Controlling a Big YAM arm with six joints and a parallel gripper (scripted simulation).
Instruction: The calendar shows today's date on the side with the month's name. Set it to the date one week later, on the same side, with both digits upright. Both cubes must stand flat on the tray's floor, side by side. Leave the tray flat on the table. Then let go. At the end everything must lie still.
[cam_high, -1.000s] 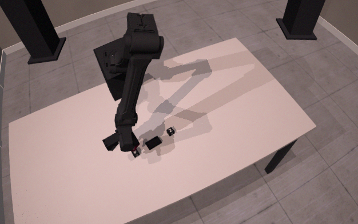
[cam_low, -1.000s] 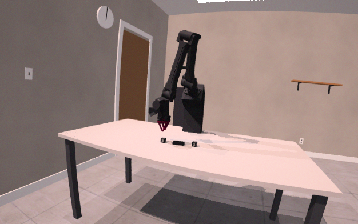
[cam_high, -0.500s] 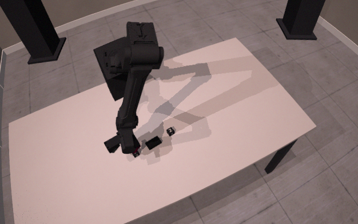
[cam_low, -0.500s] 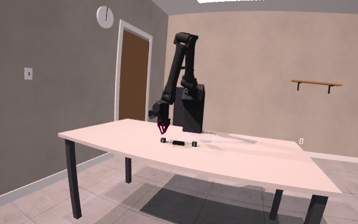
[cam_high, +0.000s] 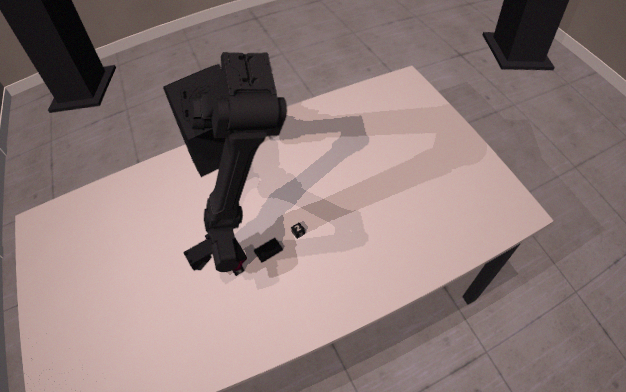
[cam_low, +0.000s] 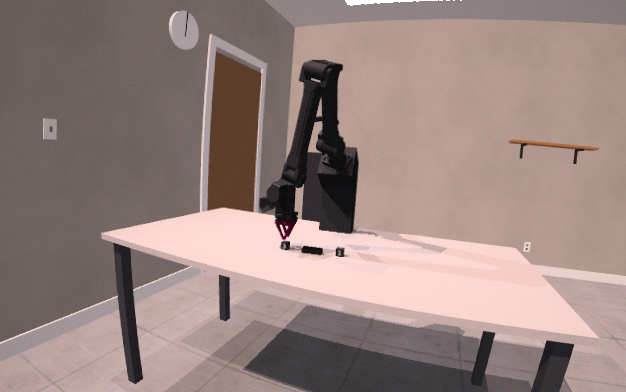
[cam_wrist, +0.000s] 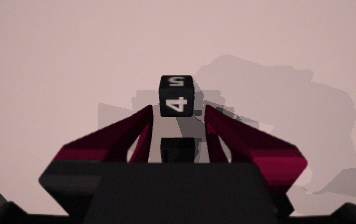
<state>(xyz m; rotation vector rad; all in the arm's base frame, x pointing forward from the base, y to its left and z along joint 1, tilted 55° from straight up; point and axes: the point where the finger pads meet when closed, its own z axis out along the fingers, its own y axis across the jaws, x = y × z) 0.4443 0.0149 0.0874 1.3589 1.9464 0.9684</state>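
Now: hand 4 cm above the black calendar block. From my hand the other things lie so: black tray (9 cm to the left, 6 cm behind, 4 cm below).
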